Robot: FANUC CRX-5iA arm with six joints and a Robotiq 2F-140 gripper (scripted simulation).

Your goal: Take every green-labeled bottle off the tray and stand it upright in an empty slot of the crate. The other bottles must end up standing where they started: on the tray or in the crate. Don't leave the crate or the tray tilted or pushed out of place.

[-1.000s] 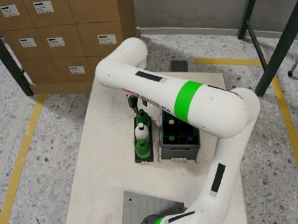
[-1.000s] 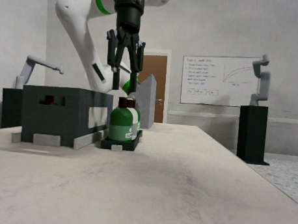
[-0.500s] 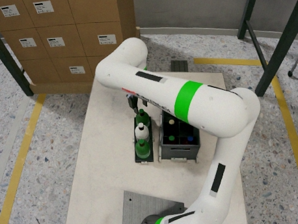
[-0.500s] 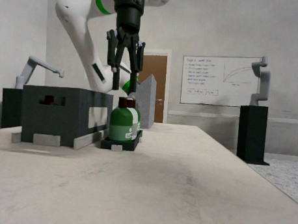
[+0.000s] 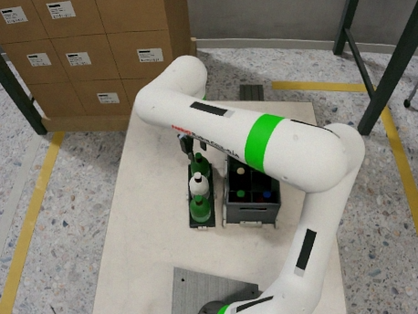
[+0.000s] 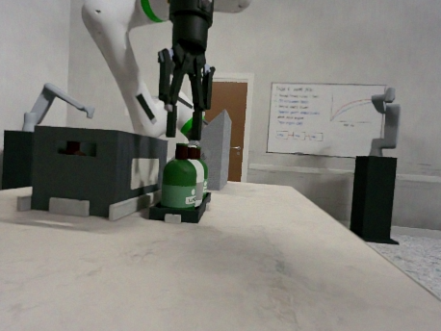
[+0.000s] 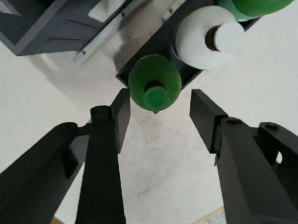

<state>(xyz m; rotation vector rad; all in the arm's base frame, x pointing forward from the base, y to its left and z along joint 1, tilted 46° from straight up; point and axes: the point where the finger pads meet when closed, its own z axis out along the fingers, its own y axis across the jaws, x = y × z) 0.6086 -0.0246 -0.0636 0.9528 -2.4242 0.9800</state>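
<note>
Now: hand 8 cm past the white-labeled bottle and 12 cm above it. Also, from my hand: dark crate (9 cm behind, 20 cm to the right, 12 cm below); dark tray (9 cm behind, 19 cm below).
</note>
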